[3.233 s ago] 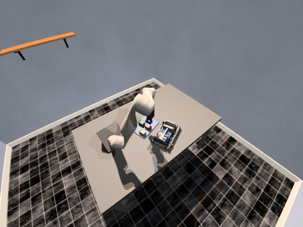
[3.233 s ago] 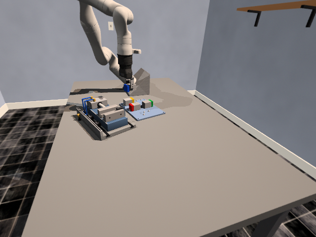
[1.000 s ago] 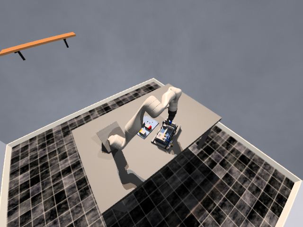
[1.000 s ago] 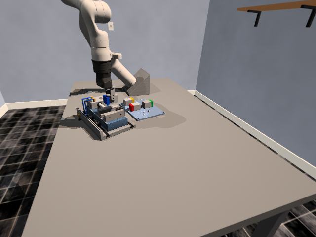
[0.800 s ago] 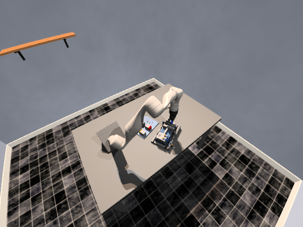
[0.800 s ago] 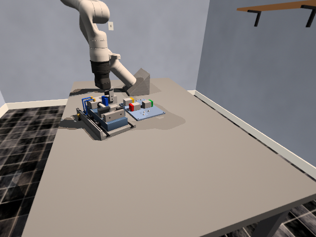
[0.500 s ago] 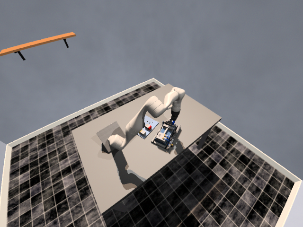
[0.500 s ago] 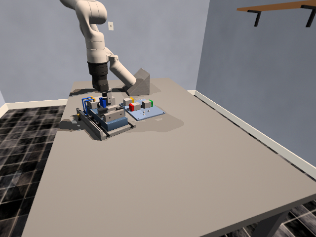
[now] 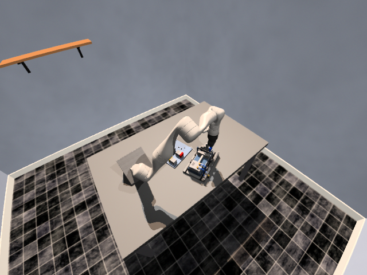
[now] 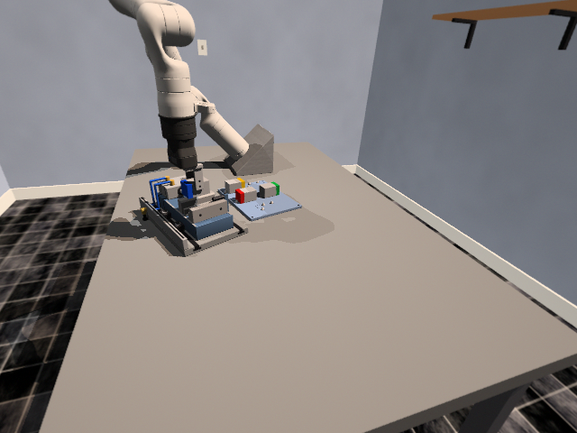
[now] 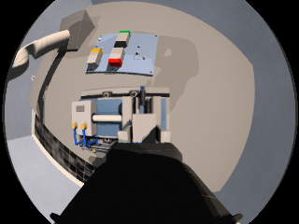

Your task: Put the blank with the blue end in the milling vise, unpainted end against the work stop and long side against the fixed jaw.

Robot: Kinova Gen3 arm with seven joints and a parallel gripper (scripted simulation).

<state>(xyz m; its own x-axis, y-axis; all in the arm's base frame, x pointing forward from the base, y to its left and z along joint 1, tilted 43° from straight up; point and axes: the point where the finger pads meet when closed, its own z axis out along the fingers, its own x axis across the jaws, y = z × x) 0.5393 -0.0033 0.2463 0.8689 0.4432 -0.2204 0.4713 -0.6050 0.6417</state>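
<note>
The fixed jaw lies 80 mm below my hand, 30 mm to the left of it and 10 mm ahead of it. Also, from my hand: blue-ended blank: 20 mm below; light blue plate: 200 mm behind, 190 mm to the left, 160 mm below; red-ended blank: 190 mm behind, 150 mm to the left, 130 mm below.
</note>
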